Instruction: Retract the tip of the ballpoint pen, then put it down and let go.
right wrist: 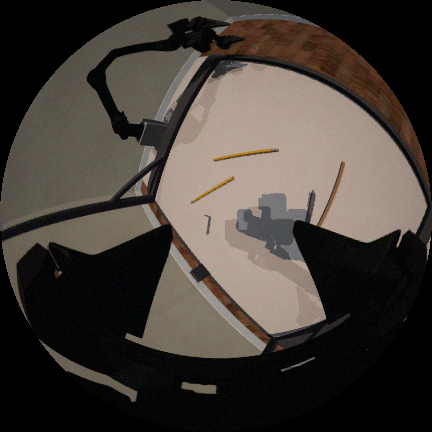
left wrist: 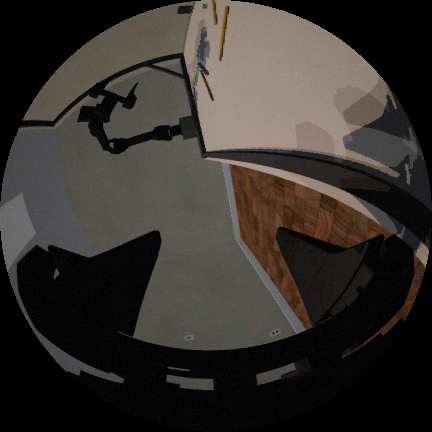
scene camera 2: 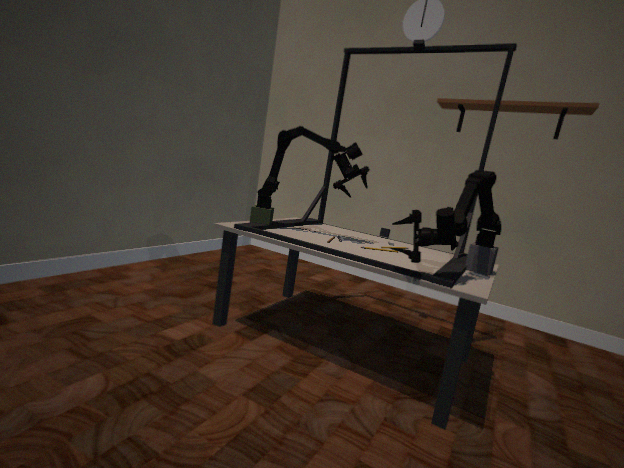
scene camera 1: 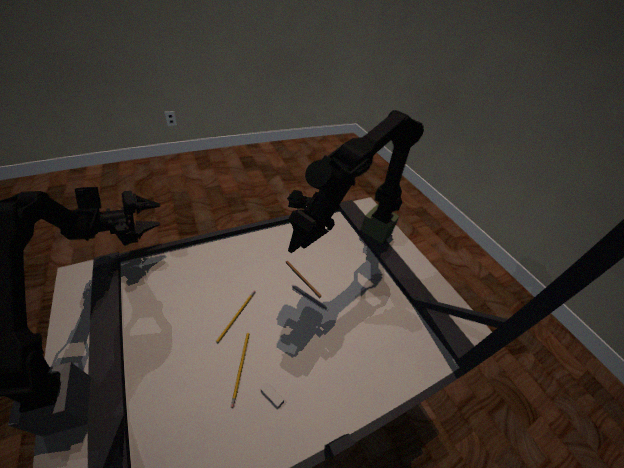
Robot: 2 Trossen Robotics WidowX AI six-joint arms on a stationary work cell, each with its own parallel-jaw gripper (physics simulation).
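Frame: origin at the left arm's base, x ahead, y up, z right, level; centimetres.
Seen in the pictures: left gripper, between the fingertips: [right wrist: 237,31] [left wrist: 219,235] [scene camera 2: 391,236] [scene camera 1: 160,214]; right gripper, between the fingertips: [right wrist: 234,228] [left wrist: 126,77] [scene camera 2: 359,193] [scene camera 1: 296,249]; left arm's base, origin of its link: [right wrist: 139,130] [scene camera 2: 484,245] [scene camera 1: 41,391]; right arm's base, origin of its link: [left wrist: 180,128] [scene camera 2: 263,207] [scene camera 1: 382,215].
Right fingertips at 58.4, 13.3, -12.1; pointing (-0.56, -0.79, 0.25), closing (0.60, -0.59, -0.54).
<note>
Offsets run from my right fingertips to a thing's top centre, as dx, dy, dz. Level surfaces: height alone.
The ballpoint pen {+6.3, -23.6, +0.0} [scene camera 1: 308,297] [right wrist: 311,205] is a thin dark grey stick lying flat on the white table top {dy -24.9} [scene camera 1: 176,403], beside a brown stick. It is too small and dark to tell whether its tip is out. It also shows, tiny, in the left wrist view [left wrist: 203,69]. My right gripper [scene camera 2: 357,191] [right wrist: 234,228] is open and empty, raised well above the table and apart from the pen. My left gripper [scene camera 1: 158,214] [left wrist: 219,235] is open and empty, held over the table's far left edge in scene camera 1, far from the pen.
The brown stick {+6.8, -24.2, -7.5} [scene camera 1: 302,279] [right wrist: 334,192] lies close to the pen. Two yellow pencils {-16.2, -24.2, -0.6} [scene camera 1: 235,317] {-18.4, -24.2, +14.6} [scene camera 1: 240,370] lie left of them in scene camera 1, with a small pale block {-12.7, -23.7, +23.6} [scene camera 1: 272,395] nearer the front. Dark frame bars [scene camera 1: 108,322] border the table top.
</note>
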